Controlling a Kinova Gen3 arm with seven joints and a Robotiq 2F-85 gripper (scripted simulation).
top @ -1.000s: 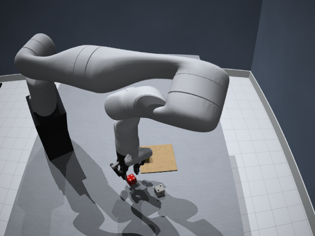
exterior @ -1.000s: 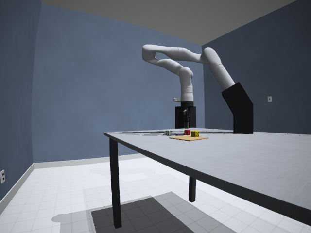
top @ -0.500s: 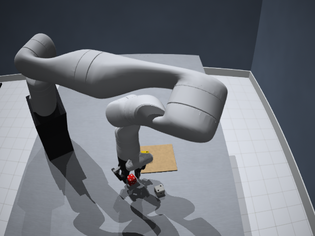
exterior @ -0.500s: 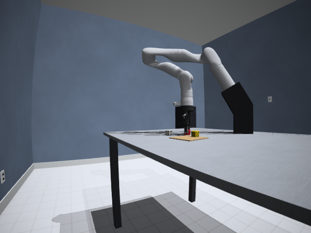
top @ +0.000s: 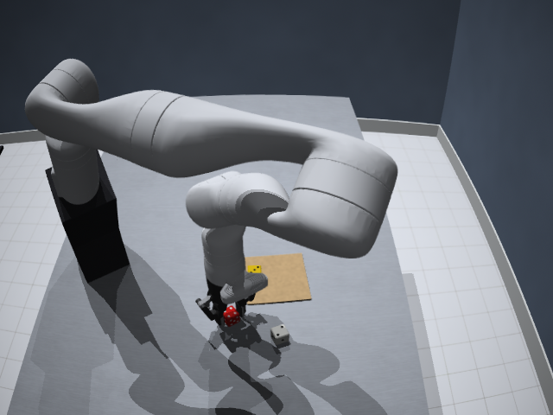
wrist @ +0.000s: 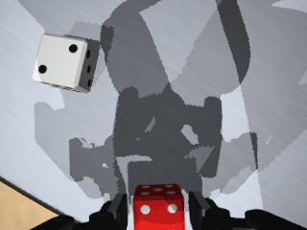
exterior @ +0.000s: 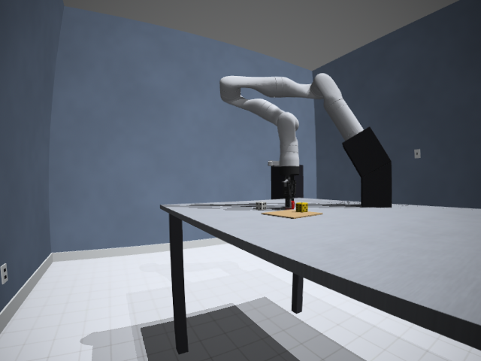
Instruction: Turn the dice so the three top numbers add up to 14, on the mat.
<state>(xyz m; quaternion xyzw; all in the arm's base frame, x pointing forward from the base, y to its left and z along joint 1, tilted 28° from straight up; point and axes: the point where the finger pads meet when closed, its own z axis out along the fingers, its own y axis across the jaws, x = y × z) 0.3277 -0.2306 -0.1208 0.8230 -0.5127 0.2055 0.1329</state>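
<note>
Right now the red die is 1 cm below my hand. Round my hand: tan mat (12 cm ahead, 10 cm to the left, 2 cm below); then yellow die (11 cm to the left, 7 cm ahead); then white die (9 cm ahead, 7 cm to the right, 1 cm below).
</note>
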